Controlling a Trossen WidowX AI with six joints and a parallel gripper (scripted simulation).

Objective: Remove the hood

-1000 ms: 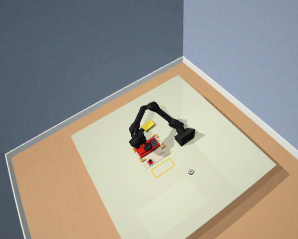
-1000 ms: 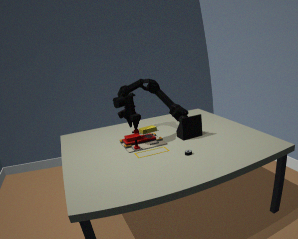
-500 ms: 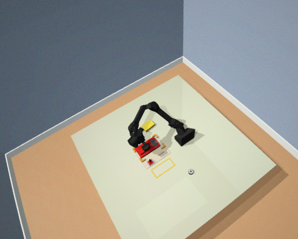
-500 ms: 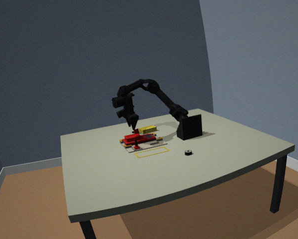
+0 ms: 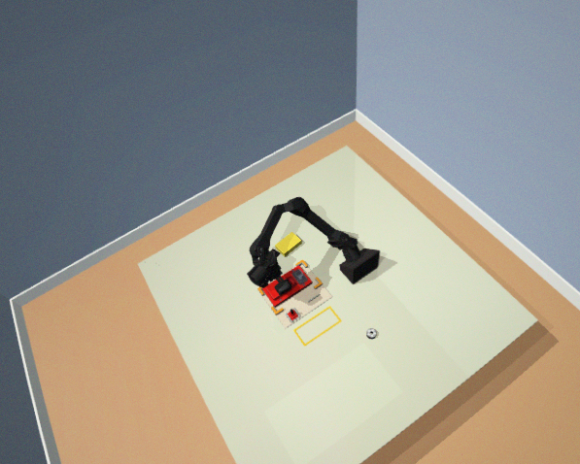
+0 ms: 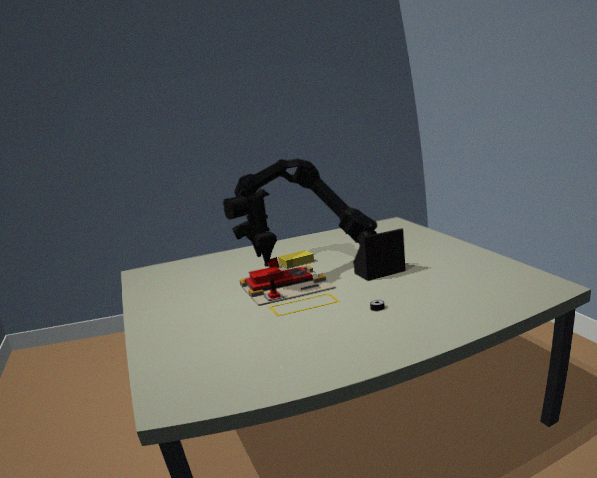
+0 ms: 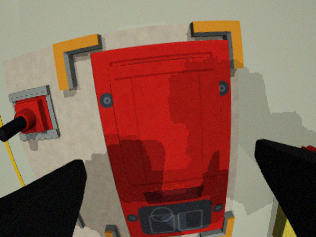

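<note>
The red hood is 50 mm below my gripper tip. The rest, counted from my gripper tip: small grey mount: 30 mm ahead, 130 mm to the left, 60 mm below; base plate: 40 mm behind, 40 mm to the left, 80 mm below; yellow block: 190 mm behind, 160 mm to the right, 80 mm below.
</note>
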